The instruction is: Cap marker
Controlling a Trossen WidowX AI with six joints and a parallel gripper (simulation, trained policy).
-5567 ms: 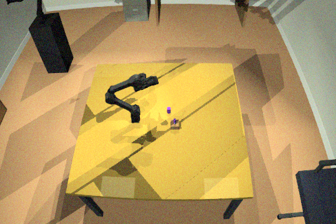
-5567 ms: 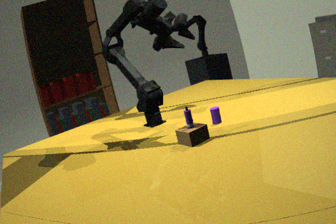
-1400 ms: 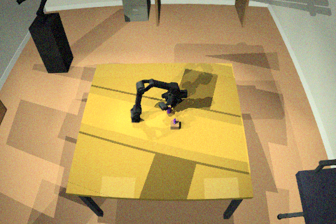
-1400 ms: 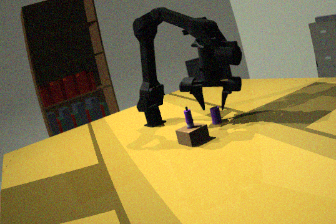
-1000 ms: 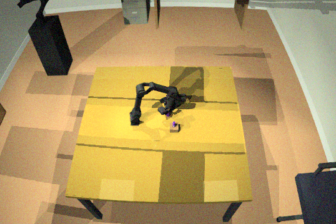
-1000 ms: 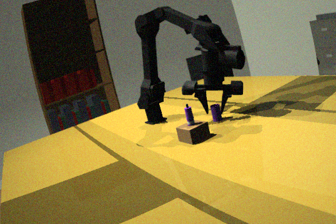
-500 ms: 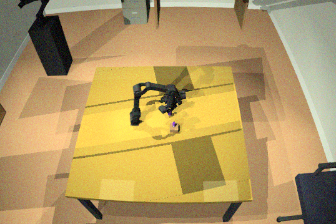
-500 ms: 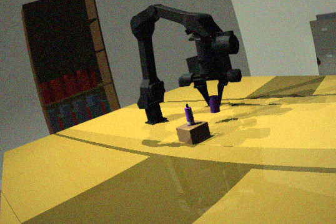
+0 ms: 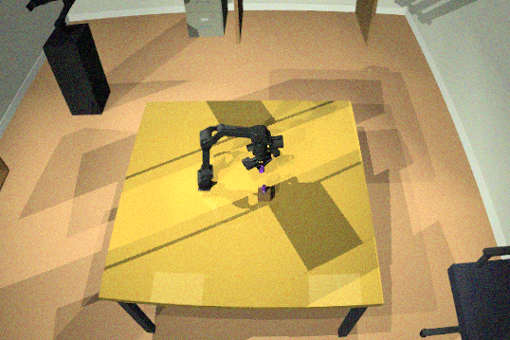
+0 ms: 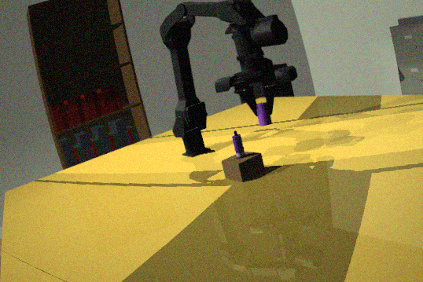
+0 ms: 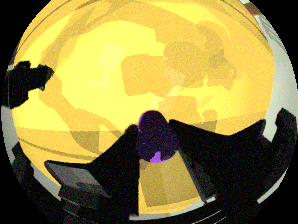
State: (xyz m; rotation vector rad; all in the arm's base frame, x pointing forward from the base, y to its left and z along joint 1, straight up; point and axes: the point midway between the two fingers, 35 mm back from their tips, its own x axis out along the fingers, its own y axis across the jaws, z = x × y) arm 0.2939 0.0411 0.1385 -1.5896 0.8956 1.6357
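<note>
Right now the holder block is 10 cm to the right of my gripper tip, 8 cm below it and 2 cm ahead of it. Round my gripper tip: purple cap right at my gripper tip.
</note>
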